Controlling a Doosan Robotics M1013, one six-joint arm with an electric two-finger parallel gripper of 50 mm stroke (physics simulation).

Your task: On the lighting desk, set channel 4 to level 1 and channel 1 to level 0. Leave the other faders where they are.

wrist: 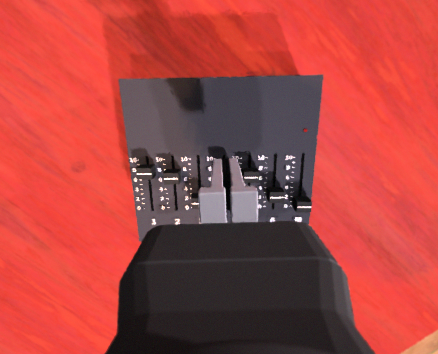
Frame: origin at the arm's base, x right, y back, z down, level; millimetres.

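Seen in the pictures: gripper, fingertip midpoint: (225,174).
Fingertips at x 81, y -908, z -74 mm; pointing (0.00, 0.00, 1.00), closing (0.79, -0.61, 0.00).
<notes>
Pixels of each thing's middle, then the offset from my fingertips to it. Level surfaces: height alone.
- dark lighting desk at the middle of its body: (221,160) dx +2, dy +7, dz +67 mm
- channel 1 fader at the middle of its body: (146,172) dx -49, dy +47, dz +39 mm
- channel 2 fader at the middle of its body: (172,176) dx -28, dy +37, dz +39 mm
- channel 5 fader at the middle of its body: (250,175) dx +25, dy -2, dz +39 mm
- channel 3 fader at the middle of its body: (199,200) dx +3, dy +42, dz +39 mm
- channel 6 fader at the middle of its body: (275,195) dx +53, dy -1, dz +39 mm
- M fader at the middle of its body: (302,204) dx +77, dy -8, dz +39 mm
- table at its surface level: dz +101 mm
The dark lighting desk (280,110) lies ahead in the wrist view, its row of faders along the near part. The channel 1 fader (144,173) is at the far left, high on its scale, at roughly 7 to 8. My gripper (225,174) is shut with nothing between its fingers. The fingers are over the channel 4 column, between the channel 3 and channel 5 faders. They hide the channel 4 fader cap and its number, so its level cannot be read. Whether the fingertips touch anything cannot be told.
The channel 2 fader (171,177) and channel 5 fader (251,176) are fairly high. The channel 3 fader (195,202) is low and partly hidden by the left finger. The channel 6 fader (275,196) is low, and the M fader (302,205) is near 0. The table (60,210) is red.
</notes>
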